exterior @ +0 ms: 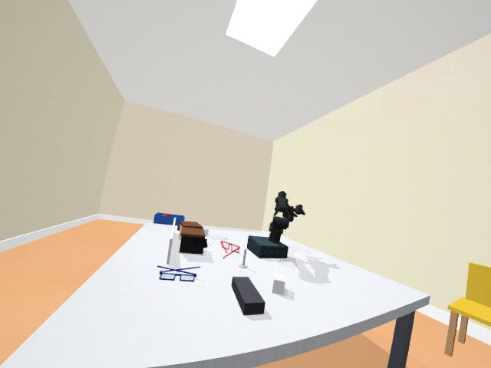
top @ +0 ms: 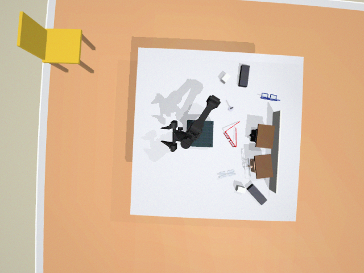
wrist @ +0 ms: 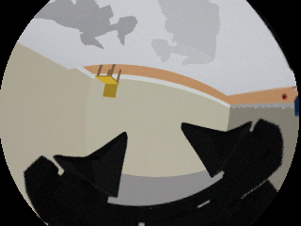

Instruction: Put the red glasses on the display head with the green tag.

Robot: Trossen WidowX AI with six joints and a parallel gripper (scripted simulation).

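Right now the upright pin is 44 cm ahead of my gripper tip, 32 cm to the left of it and 24 cm below it. Round my gripper tip: grey panel (83 cm ahead, 21 cm below, 8 cm to the left); then dark-faced display head (68 cm ahead, 21 cm below, 16 cm to the left); then skin-toned display head (73 cm ahead, 21 cm below, 5 cm to the right).
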